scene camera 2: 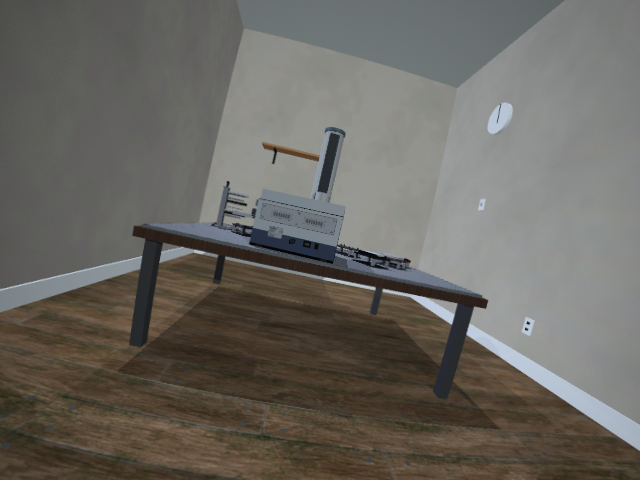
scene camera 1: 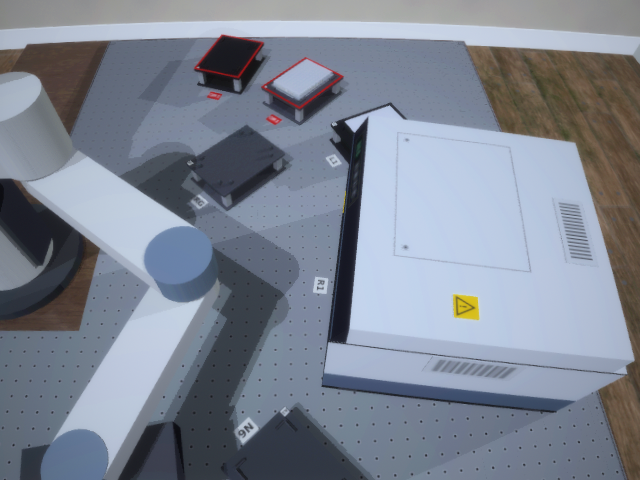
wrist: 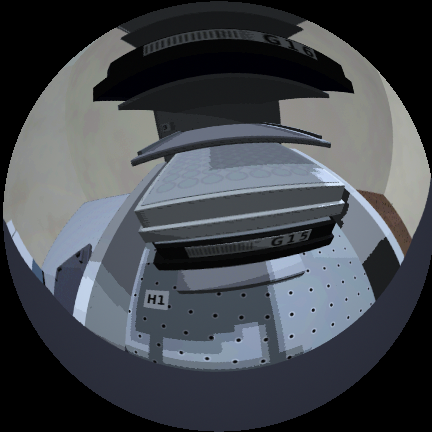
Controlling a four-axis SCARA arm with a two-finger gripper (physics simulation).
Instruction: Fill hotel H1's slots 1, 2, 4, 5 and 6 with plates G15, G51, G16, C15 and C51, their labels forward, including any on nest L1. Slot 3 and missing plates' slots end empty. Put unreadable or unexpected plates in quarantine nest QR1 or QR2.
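Where they show: gripper, fingertip midpoint: (scene camera 2: 232, 212) (wrist: 229, 161); arm's base at its link origin: (scene camera 1: 19, 261).
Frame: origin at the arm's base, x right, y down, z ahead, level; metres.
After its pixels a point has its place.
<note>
My gripper (wrist: 229, 161) @(x 0.550, y -0.120, z 0.336 m) is shut on plate G15 (wrist: 240, 248) @(x 0.472, y -0.113, z 0.326 m), a black-skirted plate with its label towards the wrist camera, at the lowest shelf of hotel H1 (wrist: 220, 111) @(x 0.600, y -0.165, z 0.344 m). Above G15 is a light grey plate (wrist: 240, 208) @(x 0.475, y -0.129, z 0.326 m) with no label on its visible side; it hides the top of G15. The grey slot 3 shelf (wrist: 230, 139) @(x 0.493, y -0.148, z 0.329 m) carries no plate. Plate G16 (wrist: 225, 62) is higher up, label facing the camera. Nest L1 (scene camera 1: 338, 135) @(x -0.269, y -0.058, z 0.632 m) bears a white plate (scene camera 1: 369, 119), partly hidden by the reader. In scene camera 1 the gripper is out of sight.
The big white R1 device (scene camera 1: 465, 206) @(x 0.083, y -0.256, z 0.768 m) (scene camera 2: 297, 224) @(x 0.132, y -0.139, z 0.976 m) stands on the table. Dark nest RG (scene camera 1: 237, 160) @(x -0.193, y -0.063, z 0.421 m) and a dark N6 stand (scene camera 1: 294, 444) @(x 0.345, y -0.063, z 0.529 m) are nearby. One red-edged nest (scene camera 1: 268, 90) @(x -0.417, y -0.063, z 0.478 m) holds a white plate (scene camera 1: 303, 78) @(x -0.443, y -0.077, z 0.560 m); the other (scene camera 1: 211, 71) @(x -0.493, y -0.063, z 0.337 m) has a black top.
</note>
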